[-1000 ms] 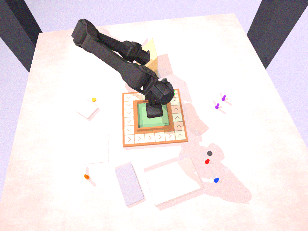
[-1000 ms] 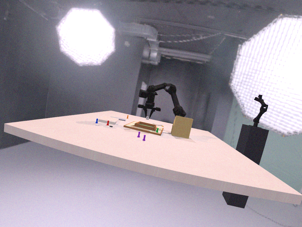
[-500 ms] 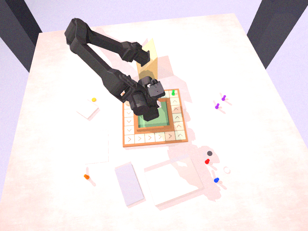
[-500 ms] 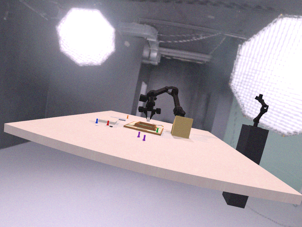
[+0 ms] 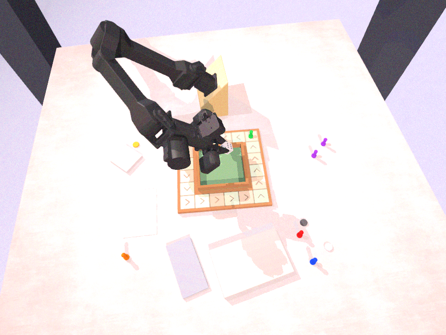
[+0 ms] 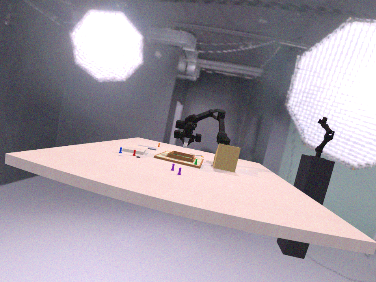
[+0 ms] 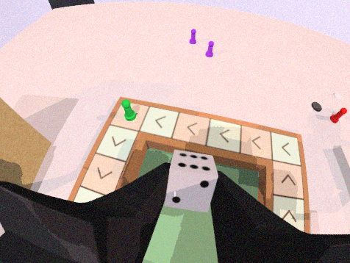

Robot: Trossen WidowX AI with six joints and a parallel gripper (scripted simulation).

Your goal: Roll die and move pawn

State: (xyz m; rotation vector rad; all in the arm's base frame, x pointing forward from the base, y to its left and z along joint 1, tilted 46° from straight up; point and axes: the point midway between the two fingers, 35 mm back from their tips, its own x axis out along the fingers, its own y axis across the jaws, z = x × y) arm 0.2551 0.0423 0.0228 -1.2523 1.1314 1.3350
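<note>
Now: the green pawn 10 cm behind my gripper tip, 9 cm to the left of it and 8 cm below it. From my gripper tip the other things lie so: white die (right at my gripper tip); then dice tray (1 cm ahead, 2 cm to the right, 10 cm below); then dark disc (22 cm ahead, 21 cm to the left, 10 cm below).
</note>
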